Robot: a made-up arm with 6 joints. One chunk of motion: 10 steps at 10 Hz.
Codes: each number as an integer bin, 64 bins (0 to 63) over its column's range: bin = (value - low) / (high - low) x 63, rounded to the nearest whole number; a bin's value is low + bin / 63 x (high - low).
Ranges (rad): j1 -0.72..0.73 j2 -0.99..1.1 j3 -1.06..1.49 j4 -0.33..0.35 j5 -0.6..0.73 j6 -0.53..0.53
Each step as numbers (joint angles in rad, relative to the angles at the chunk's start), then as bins.
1 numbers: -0.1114 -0.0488 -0.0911 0.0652 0.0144 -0.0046
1 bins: 26 28 24 37 29 31
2 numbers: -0.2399 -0.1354 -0.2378 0.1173 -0.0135 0.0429
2 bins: 21 26 20 41 28 34
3 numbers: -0.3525 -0.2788 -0.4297 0.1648 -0.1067 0.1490
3 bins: 16 21 16 46 23 40
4 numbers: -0.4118 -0.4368 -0.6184 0.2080 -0.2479 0.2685
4 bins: 13 17 11 50 17 47
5 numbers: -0.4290 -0.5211 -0.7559 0.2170 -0.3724 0.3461
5 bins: 13 14 8 51 11 52
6 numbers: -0.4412 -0.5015 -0.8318 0.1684 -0.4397 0.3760
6 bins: 12 15 6 46 8 54
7 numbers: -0.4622 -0.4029 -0.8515 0.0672 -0.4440 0.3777
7 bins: 11 18 5 37 7 54
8 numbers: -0.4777 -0.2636 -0.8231 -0.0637 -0.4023 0.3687
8 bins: 11 22 6 25 9 53
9 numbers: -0.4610 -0.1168 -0.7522 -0.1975 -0.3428 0.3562
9 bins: 11 26 8 12 12 53
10 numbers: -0.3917 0.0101 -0.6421 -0.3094 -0.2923 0.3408
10 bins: 14 30 10 2 15 52
